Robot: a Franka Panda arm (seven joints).
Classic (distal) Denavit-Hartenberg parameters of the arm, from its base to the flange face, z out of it. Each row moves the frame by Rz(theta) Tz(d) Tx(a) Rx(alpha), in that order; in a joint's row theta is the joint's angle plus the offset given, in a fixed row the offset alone. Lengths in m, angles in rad.
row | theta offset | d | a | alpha
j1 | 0 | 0.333 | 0 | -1.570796
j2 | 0 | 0 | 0 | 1.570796
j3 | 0 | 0.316 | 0.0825 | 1.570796
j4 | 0 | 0 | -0.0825 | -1.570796
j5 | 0 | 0.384 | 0 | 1.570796
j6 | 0 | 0 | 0.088 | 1.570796
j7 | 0 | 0.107 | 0 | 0
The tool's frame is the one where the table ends.
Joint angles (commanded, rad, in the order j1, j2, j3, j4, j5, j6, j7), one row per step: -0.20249, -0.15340, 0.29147, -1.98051, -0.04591, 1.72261, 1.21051; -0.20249, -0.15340, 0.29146, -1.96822, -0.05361, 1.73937, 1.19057; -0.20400, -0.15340, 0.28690, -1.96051, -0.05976, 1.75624, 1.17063; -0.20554, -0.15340, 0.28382, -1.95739, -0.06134, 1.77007, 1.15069; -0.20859, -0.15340, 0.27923, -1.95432, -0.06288, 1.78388, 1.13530; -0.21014, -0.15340, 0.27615, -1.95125, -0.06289, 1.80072, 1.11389; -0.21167, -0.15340, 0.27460, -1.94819, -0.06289, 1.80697, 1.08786; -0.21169, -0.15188, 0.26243, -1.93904, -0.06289, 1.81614, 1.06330; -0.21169, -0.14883, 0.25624, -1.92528, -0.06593, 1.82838, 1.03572; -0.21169, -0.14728, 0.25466, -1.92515, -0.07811, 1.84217, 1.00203
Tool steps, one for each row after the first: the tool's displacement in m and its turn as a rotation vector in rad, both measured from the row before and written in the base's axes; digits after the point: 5 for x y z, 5 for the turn. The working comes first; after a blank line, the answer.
Tool pose at each row, in the base's axes (x y z in m, rotation vector in rad; the steps are taken from these numbers as rounded here): 0.50102, 0.04712, 0.52165, 2.54635, -1.59242, -0.05252; 0.50460, 0.04712, 0.52877, 2.57418, -1.57023, -0.01284; 0.50774, 0.04395, 0.53392, 2.59549, -1.55484, 0.01971; 0.50982, 0.04173, 0.53662, 2.61558, -1.53791, 0.03970; 0.51197, 0.03792, 0.53936, 2.62960, -1.53058, 0.06000; 0.51428, 0.03585, 0.54234, 2.65215, -1.51252, 0.08324; 0.51538, 0.03441, 0.54439, 2.67326, -1.48363, 0.09324; 0.51796, 0.02811, 0.54912, 2.69094, -1.47079, 0.11203; 0.52145, 0.02486, 0.55552, 2.71489, -1.44406, 0.14221; 0.52328, 0.02317, 0.55621, 2.73477, -1.39241, 0.16525

0.00358, 0.00000, 0.00712, -0.00299, -0.02739, 0.02378; 0.00314, -0.00317, 0.00515, -0.00180, -0.02287, 0.01728; 0.00208, -0.00222, 0.00270, 0.00123, -0.01490, 0.01714; 0.00215, -0.00381, 0.00274, 0.00095, -0.01536, 0.00962; 0.00231, -0.00207, 0.00298, 0.00211, -0.01764, 0.01857; 0.00110, -0.00144, 0.00205, 0.00067, -0.00664, 0.02360; 0.00258, -0.00630, 0.00473, 0.00272, -0.01467, 0.01368; 0.00349, -0.00325, 0.00640, -0.00120, -0.02048, 0.02372; 0.00183, -0.00169, 0.00069, -0.01253, -0.00923, 0.03592
